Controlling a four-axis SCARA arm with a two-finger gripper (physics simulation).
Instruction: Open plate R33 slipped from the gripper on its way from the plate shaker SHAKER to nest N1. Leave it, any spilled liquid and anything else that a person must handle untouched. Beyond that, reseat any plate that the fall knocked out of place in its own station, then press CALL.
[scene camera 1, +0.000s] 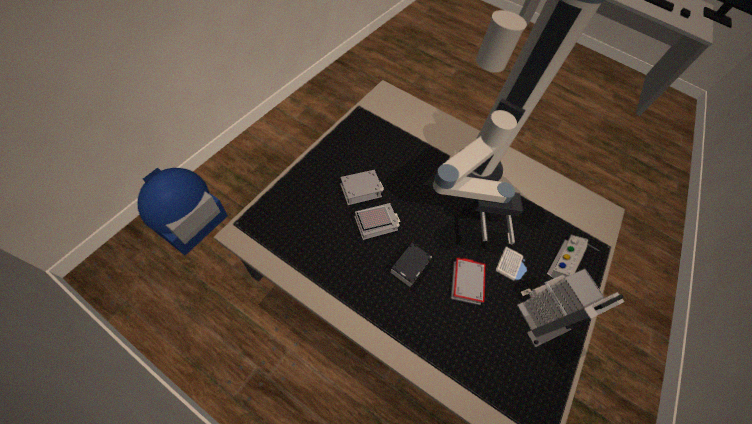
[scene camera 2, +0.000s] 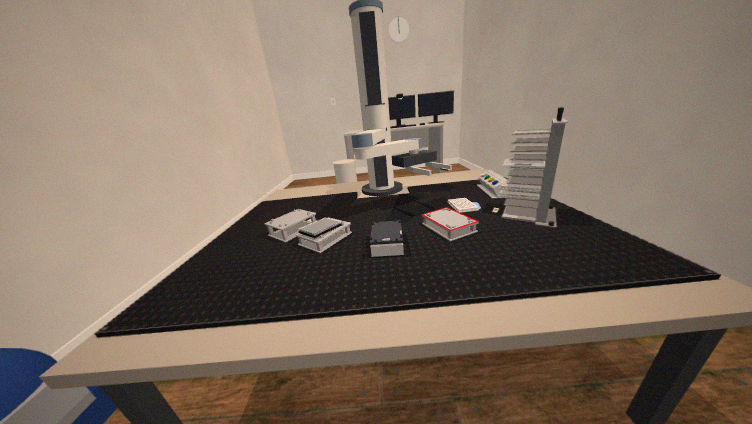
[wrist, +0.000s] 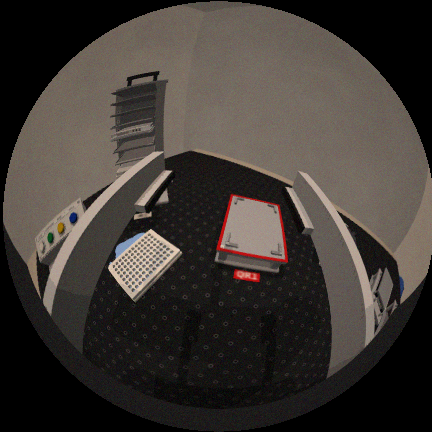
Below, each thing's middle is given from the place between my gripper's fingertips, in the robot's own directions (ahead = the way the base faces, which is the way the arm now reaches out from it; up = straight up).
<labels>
Right now my hand is 240 mm to the left of the shaker (scene camera 2: 386, 239), 210 mm short of it and 150 mm above it.
</labels>
